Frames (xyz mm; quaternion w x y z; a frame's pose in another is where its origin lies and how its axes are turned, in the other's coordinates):
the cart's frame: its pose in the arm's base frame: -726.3 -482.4 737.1 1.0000 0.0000 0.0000 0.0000
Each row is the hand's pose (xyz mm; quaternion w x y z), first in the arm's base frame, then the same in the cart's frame.
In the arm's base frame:
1: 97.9 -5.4 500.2 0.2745 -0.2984 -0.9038 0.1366
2: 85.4 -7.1 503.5 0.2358 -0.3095 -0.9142 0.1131
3: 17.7 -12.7 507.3 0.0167 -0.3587 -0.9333 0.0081
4: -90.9 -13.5 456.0 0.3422 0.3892 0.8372 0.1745
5: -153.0 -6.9 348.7 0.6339 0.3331 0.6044 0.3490
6: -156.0 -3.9 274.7 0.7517 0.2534 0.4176 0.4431
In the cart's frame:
1: 824.2 477.0 -236.9 0.2745 -0.2984 -0.9038 0.1366
2: 811.7 475.3 -233.6 0.2358 -0.3095 -0.9142 0.1131
3: 744.0 469.7 -229.8 0.0167 -0.3587 -0.9333 0.0081
4: 635.4 468.9 -281.1 0.3422 0.3892 0.8372 0.1745
5: 573.3 475.5 -388.4 0.6339 0.3331 0.6044 0.3490
6: 570.3 478.5 -462.4 0.7517 0.2534 0.4176 0.4431

